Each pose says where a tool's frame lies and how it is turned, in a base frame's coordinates. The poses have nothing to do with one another.
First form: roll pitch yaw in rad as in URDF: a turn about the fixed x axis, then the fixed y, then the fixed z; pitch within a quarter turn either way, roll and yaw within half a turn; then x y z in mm.
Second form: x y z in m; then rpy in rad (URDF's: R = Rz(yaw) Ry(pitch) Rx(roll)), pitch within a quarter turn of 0, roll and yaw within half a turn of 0. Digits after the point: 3 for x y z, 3 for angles.
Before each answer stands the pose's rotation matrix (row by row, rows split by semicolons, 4 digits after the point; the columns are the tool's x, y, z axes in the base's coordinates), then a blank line. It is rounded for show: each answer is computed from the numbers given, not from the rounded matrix.
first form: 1.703 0.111 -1.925 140 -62 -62
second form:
-0.3447 -0.1617 -0.9247; -0.9322 -0.0573 0.3575; -0.1108 0.9852 -0.1310

0.140 -0.062 -0.062 1.703 0.111 -1.925
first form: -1.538 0.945 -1.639 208 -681 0
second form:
-0.0399 0.0879 0.9953; -0.5844 0.8059 -0.0946; -0.8105 -0.5854 0.0192

0.208 -0.681 0.000 -1.538 0.945 -1.639
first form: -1.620 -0.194 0.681 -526 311 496
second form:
0.7624 0.1806 -0.6214; 0.6178 0.0830 0.7820; 0.1928 -0.9801 -0.0483

-0.526 0.311 0.496 -1.620 -0.194 0.681
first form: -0.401 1.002 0.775 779 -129 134
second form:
0.3848 -0.8792 0.2811; 0.3769 0.4276 0.8216; -0.8425 -0.2102 0.4959

0.779 -0.129 0.134 -0.401 1.002 0.775
